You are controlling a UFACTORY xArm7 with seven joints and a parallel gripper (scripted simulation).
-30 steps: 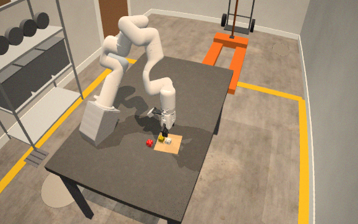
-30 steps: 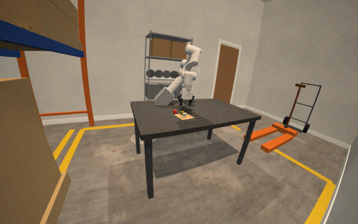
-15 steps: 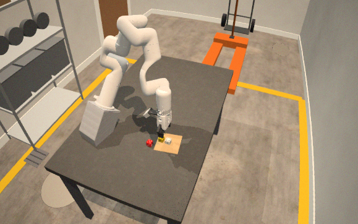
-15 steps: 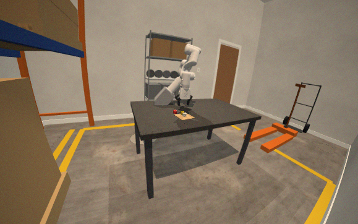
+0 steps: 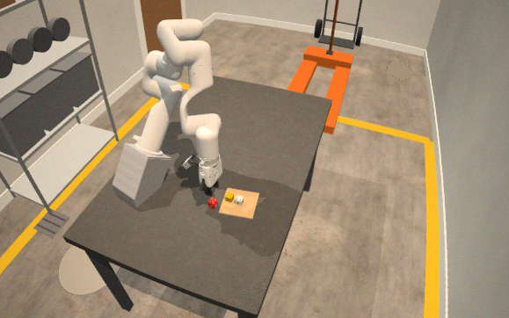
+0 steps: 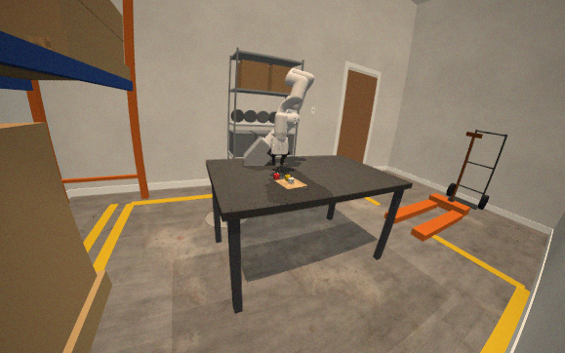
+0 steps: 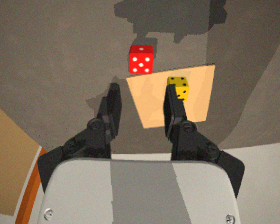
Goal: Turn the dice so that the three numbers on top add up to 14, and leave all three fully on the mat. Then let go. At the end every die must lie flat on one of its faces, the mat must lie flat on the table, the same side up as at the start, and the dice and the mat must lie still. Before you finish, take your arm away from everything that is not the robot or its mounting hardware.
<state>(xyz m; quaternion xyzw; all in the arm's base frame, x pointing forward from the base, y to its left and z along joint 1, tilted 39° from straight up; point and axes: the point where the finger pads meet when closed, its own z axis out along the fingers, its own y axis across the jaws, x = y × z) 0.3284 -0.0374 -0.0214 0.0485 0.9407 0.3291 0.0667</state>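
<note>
My hand is 9 cm above the red die. The rest, counted from my hand: mat (11 cm below, 10 cm ahead, 5 cm to the left); then yellow die (9 cm below, 5 cm to the left, 5 cm ahead); then white die (10 cm ahead, 9 cm below, 5 cm to the left).
</note>
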